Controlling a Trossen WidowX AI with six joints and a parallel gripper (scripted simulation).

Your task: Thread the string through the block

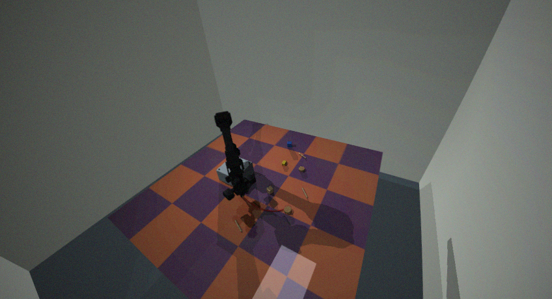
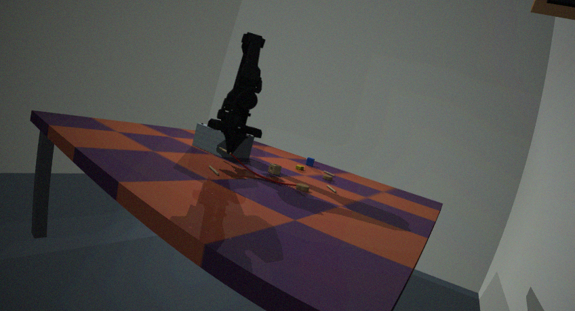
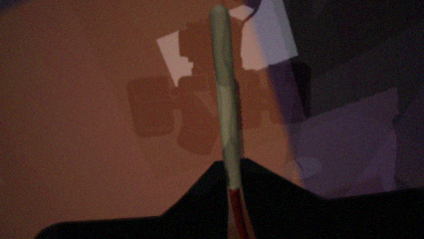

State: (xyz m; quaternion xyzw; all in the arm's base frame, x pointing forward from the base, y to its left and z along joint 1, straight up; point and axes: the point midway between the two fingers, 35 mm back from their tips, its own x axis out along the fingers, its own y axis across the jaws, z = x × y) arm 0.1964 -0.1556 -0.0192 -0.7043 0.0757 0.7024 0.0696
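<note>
Now: the wooden block 100 mm ahead of my gripper tip, 130 mm to the left of it and 20 mm below it. From my gripper tip the other things lie so: yellow piece (40 mm ahead, 390 mm to the left, 30 mm below); then thin wooden stick (20 mm behind); then blue cube (30 mm behind, 600 mm to the left, 20 mm below).
</note>
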